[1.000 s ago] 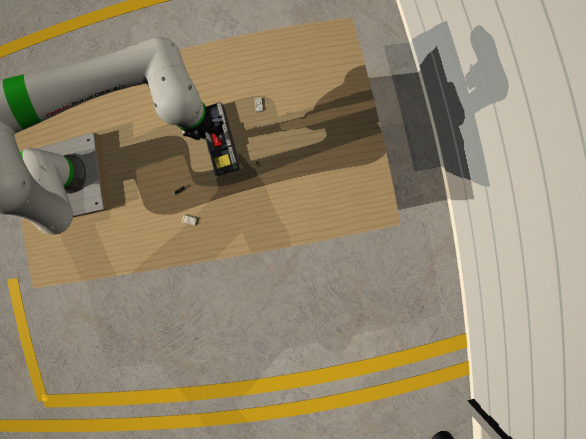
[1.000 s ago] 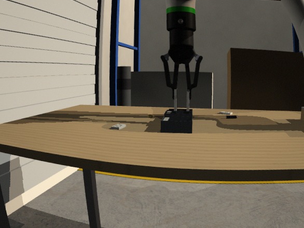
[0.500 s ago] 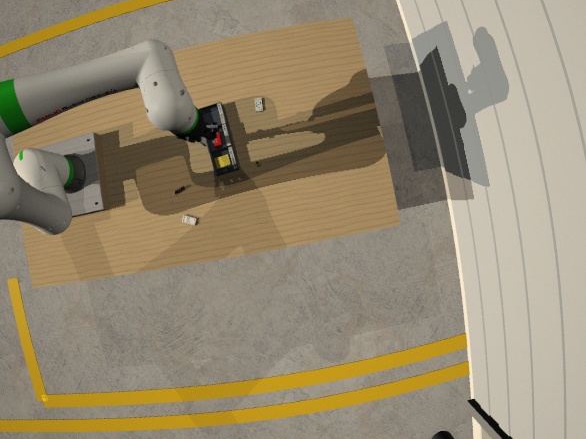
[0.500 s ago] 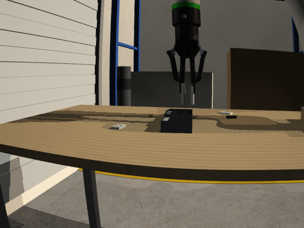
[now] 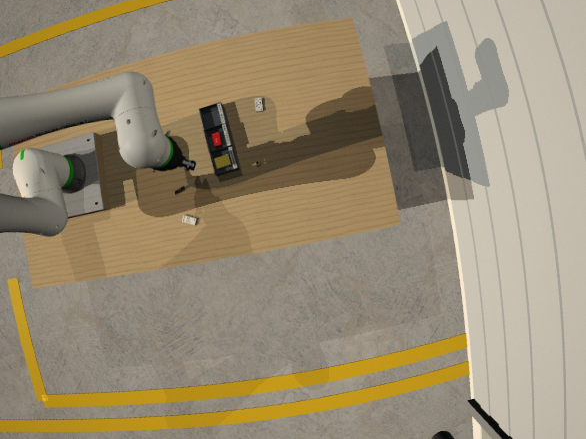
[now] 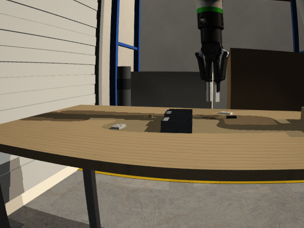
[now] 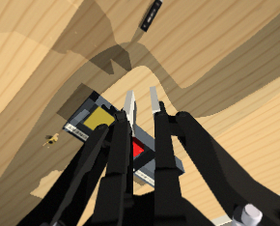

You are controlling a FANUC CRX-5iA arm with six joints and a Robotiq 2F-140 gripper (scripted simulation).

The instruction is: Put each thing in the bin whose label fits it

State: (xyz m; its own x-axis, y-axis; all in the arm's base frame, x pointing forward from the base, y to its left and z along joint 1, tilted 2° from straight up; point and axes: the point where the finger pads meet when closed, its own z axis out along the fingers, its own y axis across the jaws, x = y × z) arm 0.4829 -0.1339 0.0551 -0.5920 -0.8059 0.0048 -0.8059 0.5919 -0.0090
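Right now my hand is 90 mm above the black piece, 80 mm past it and 60 mm to the left of it. Also, from my hand: yellow pad (100 mm ahead, 90 mm below, 10 mm to the right); red battery (110 mm ahead, 80 mm to the left, 80 mm below); black three-part bin (110 mm ahead, 80 mm below, 70 mm to the left).
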